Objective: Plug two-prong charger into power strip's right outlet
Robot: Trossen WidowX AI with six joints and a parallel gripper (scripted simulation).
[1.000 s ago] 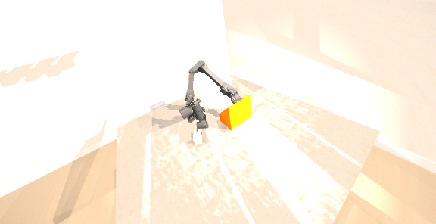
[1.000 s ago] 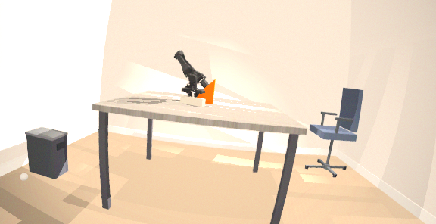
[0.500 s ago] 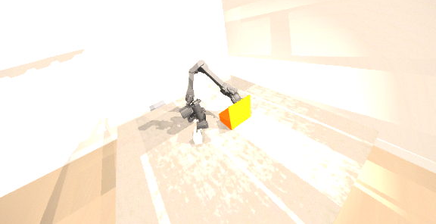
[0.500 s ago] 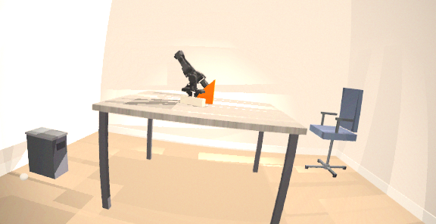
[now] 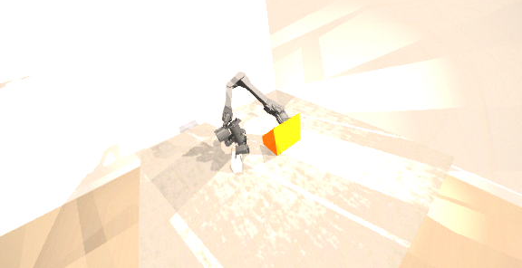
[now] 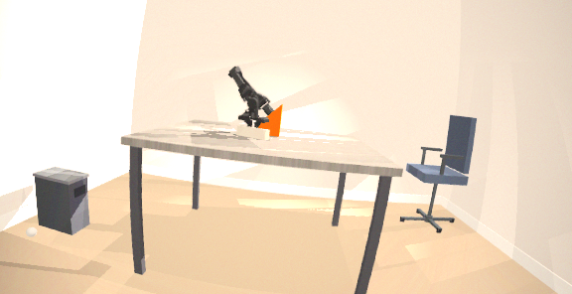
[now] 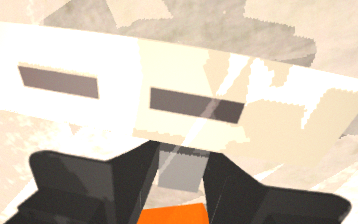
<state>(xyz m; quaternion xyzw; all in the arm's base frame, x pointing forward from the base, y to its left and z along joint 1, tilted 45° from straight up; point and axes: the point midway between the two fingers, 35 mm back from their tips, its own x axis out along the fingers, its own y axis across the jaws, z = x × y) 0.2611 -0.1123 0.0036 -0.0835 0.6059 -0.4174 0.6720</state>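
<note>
The grey charger lies 2 cm ahead of my gripper tip, 1 cm to the right of it and 1 cm above it.
</note>
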